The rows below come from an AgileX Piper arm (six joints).
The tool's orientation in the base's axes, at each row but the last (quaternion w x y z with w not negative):
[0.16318, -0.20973, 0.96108, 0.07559]
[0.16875, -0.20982, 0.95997, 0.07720]
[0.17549, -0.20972, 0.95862, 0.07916]
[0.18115, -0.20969, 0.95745, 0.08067]
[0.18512, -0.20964, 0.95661, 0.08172]
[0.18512, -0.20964, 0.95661, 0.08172]
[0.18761, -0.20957, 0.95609, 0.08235]
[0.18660, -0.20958, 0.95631, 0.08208]
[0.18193, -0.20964, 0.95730, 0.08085]
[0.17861, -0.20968, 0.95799, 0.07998]
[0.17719, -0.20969, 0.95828, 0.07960]
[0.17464, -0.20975, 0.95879, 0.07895]
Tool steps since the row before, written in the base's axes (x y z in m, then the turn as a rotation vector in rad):
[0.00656, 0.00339, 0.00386, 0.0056, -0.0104, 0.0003]
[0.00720, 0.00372, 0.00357, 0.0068, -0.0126, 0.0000]
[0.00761, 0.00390, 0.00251, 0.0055, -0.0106, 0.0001]
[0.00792, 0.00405, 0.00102, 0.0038, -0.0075, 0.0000]
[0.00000, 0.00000, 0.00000, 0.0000, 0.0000, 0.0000]
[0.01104, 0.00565, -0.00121, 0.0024, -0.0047, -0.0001]
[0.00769, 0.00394, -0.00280, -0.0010, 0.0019, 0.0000]
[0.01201, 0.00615, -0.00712, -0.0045, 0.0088, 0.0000]
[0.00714, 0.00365, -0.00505, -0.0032, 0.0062, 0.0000]
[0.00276, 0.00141, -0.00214, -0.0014, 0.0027, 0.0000]
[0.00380, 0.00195, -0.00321, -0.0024, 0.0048, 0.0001]
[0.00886, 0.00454, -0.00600, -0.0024, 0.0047, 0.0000]
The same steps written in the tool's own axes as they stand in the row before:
[-0.00825, 0.00054, -0.00104, -0.0010, -0.0117, -0.0009]
[-0.00883, 0.00054, -0.00041, -0.0011, -0.0143, -0.0008]
[-0.00886, 0.00043, 0.00086, -0.0007, -0.0119, -0.0008]
[-0.00860, 0.00031, 0.00247, -0.0004, -0.0084, -0.0005]
[0.00000, 0.00000, 0.00000, 0.0000, 0.0000, 0.0000]
[-0.01094, 0.00022, 0.00596, -0.0002, -0.0053, -0.0002]
[-0.00683, 0.00000, 0.00599, 0.0001, 0.0021, 0.0001]
[-0.00961, -0.00022, 0.01185, 0.0005, 0.0099, 0.0006]
[-0.00547, -0.00019, 0.00774, 0.0004, 0.0070, 0.0004]
[-0.00206, -0.00009, 0.00315, 0.0002, 0.0030, 0.0002]
[-0.00276, -0.00013, 0.00457, 0.0002, 0.0054, 0.0003]
[-0.00703, -0.00019, 0.00925, 0.0003, 0.0053, 0.0003]

